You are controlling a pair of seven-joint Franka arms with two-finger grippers.
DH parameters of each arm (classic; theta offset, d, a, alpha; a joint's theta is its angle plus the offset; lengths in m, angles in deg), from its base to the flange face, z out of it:
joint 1: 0 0.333 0 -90
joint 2: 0 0 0 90
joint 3: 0 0.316 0.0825 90
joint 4: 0 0 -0.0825 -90
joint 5: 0 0.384 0 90
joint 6: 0 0 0.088 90
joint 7: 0 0.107 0 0
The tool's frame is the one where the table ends.
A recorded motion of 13 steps. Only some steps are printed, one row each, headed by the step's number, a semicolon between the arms.
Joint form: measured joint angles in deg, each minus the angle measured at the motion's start. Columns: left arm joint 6, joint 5, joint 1, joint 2, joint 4, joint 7, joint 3; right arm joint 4, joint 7, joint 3, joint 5, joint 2, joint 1, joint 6.
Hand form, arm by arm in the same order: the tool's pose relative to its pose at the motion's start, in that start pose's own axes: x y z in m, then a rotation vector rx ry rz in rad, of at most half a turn. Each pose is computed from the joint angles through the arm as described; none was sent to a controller.
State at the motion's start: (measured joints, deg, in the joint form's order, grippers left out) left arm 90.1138 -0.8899 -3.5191 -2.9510 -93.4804 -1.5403 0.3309; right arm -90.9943 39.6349 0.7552 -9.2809 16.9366 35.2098 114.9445
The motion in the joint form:
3: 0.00 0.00 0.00 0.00 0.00 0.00 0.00; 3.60 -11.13 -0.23 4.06 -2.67 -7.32 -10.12
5: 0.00 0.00 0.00 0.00 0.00 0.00 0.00; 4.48 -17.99 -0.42 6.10 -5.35 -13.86 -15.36
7: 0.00 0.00 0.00 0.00 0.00 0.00 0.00; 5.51 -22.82 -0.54 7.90 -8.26 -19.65 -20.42
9: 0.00 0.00 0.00 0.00 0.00 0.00 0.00; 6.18 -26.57 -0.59 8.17 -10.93 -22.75 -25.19
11: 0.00 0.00 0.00 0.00 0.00 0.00 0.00; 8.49 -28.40 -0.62 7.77 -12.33 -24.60 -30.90
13: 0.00 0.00 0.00 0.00 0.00 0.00 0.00; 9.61 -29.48 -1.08 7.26 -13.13 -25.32 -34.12
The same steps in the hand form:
3: 0.0000 0.0000 0.0000 0.0000 0.0000 0.0000; 0.0360 0.0822 -0.0343 -0.0063 -0.0964 -0.0271
5: 0.0000 0.0000 0.0000 0.0000 0.0000 0.0000; 0.0551 0.1562 -0.0567 0.0020 -0.1425 -0.0173
7: 0.0000 0.0000 0.0000 0.0000 0.0000 0.0000; 0.0613 0.2216 -0.0853 0.0191 -0.1743 0.0092
9: 0.0000 0.0000 0.0000 0.0000 0.0000 0.0000; 0.0543 0.2592 -0.1117 0.0179 -0.2007 -0.0003
11: 0.0000 0.0000 0.0000 0.0000 0.0000 0.0000; 0.0463 0.2832 -0.1372 0.0044 -0.2343 0.0008
13: 0.0000 0.0000 0.0000 0.0000 0.0000 0.0000; 0.0405 0.2981 -0.1502 -0.0081 -0.2558 0.0032

